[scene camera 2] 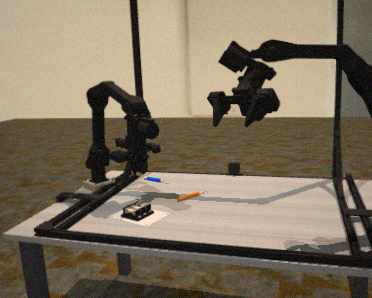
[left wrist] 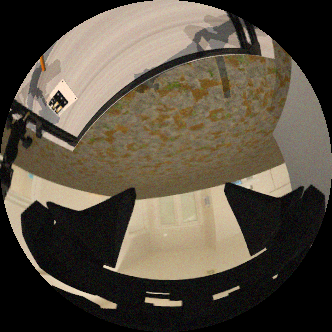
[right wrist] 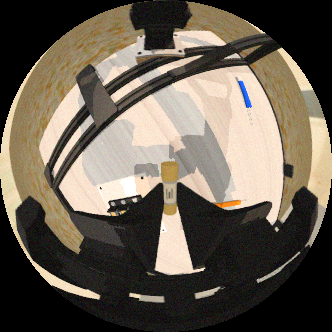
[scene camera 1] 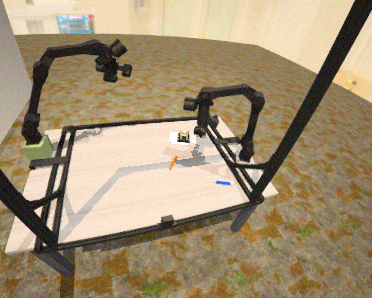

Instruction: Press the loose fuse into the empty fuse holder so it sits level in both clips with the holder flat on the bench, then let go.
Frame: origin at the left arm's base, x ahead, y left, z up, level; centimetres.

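Seen in the pictures: left gripper, fingertip midpoint: [scene camera 2: 229, 126] [left wrist: 181, 190] [scene camera 1: 118, 73]; right gripper, fingertip midpoint: [scene camera 2: 136, 174] [right wrist: 169, 186] [scene camera 1: 201, 136]; left arm's base, link origin: [scene camera 1: 34, 140]; right arm's base, link origin: [scene camera 2: 99, 180] [right wrist: 158, 41] [scene camera 1: 244, 158].
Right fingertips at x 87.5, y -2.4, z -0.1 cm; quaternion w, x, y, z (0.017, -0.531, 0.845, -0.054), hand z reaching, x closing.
Offsets run from my right fingertips to a thing's top centre. "spot": to the spot under its first point.
The loose fuse @(dz +1.3, dx -0.2, dy +0.1 cm) [right wrist: 170, 192], with brass caps and a pale printed body, is held between the fingertips of my right gripper [scene camera 1: 200, 134] [right wrist: 169, 186], which is shut on it. The black fuse holder [scene camera 1: 184, 136] [scene camera 2: 137, 211] [left wrist: 58, 101] [right wrist: 125, 204] stands on a white plate [scene camera 1: 173, 139] [scene camera 2: 158, 217] [left wrist: 70, 90] [right wrist: 111, 188], with pale fuses in part of it. The held fuse is above the table, apart from the holder, which shows lower left of it in the right wrist view. My left gripper [scene camera 2: 232, 124] [left wrist: 181, 190] is open and empty, high above the table.
An orange tool @(dz -9.5, dx -17.7, dy -10.5 cm) [scene camera 1: 173, 163] [scene camera 2: 189, 196] [left wrist: 43, 63] [right wrist: 229, 204] and a blue tool @(dz -9.4, dx +4.9, dy -25.1 cm) [scene camera 1: 223, 183] [scene camera 2: 153, 179] [right wrist: 245, 94] lie on the table. Black frame rails [scene camera 1: 115, 239] [scene camera 2: 200, 247] run along the table edges. A small black block @(spot: dz -5.5, dx -25.1, dy -44.1 cm) [scene camera 1: 167, 220] [scene camera 2: 233, 168] sits on one rail.
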